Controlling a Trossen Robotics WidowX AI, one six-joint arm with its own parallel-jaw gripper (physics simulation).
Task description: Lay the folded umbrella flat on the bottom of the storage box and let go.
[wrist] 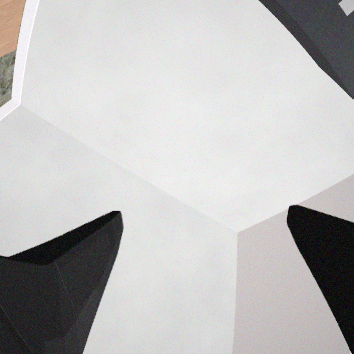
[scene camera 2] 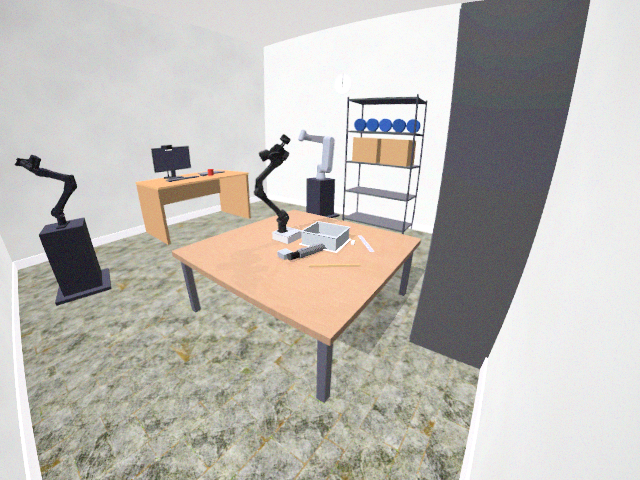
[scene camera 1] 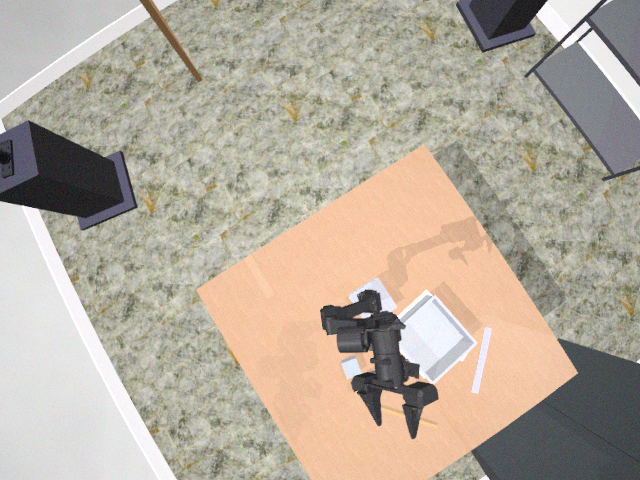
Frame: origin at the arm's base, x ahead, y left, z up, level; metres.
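Where they show: gripper, fingertip midpoint: (wrist: 206, 217) (scene camera 2: 283, 146) (scene camera 1: 395, 431); arm's base, origin of the base link: (scene camera 2: 282, 231) (scene camera 1: 365, 298).
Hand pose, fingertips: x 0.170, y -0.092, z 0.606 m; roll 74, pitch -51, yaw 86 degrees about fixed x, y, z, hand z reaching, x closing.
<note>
Each offset is from my fingertips to the top centre of the thing. Level surfaces: height alone.
The folded umbrella {dx +0.172, dy +0.037, dz -0.603 m} (scene camera 2: 311, 251) is a dark grey roll with a black end. It lies on the table {dz -0.662 m} (scene camera 1: 289, 268) (scene camera 2: 258, 279) outside the storage box, along its near side in scene camera 2. A pale blue block {dx +0.095, dy -0.075, dz -0.627 m} (scene camera 1: 351, 367) (scene camera 2: 284, 253) is at its black end. The arm hides most of the umbrella in scene camera 1. The storage box {dx +0.085, dy +0.292, dz -0.566 m} (scene camera 1: 455, 360) (scene camera 2: 338, 239) is light grey and open-topped; no umbrella shows in its visible part. My gripper (scene camera 1: 397, 431) (wrist: 206, 217) is open and empty, raised high above the table and pointing away from the umbrella and box.
A white sheet shows under the box. A pale flat strip {dx +0.292, dy +0.490, dz -0.660 m} (scene camera 1: 481, 360) (scene camera 2: 366, 243) and a small white piece {dx +0.231, dy +0.419, dz -0.651 m} (scene camera 2: 353, 242) lie beyond it. A thin yellow stick {dx +0.391, dy +0.070, dz -0.651 m} (scene camera 1: 430, 423) (scene camera 2: 334, 266) lies nearer the table's front. My arm's base (scene camera 2: 285, 236) stands beside the box.
</note>
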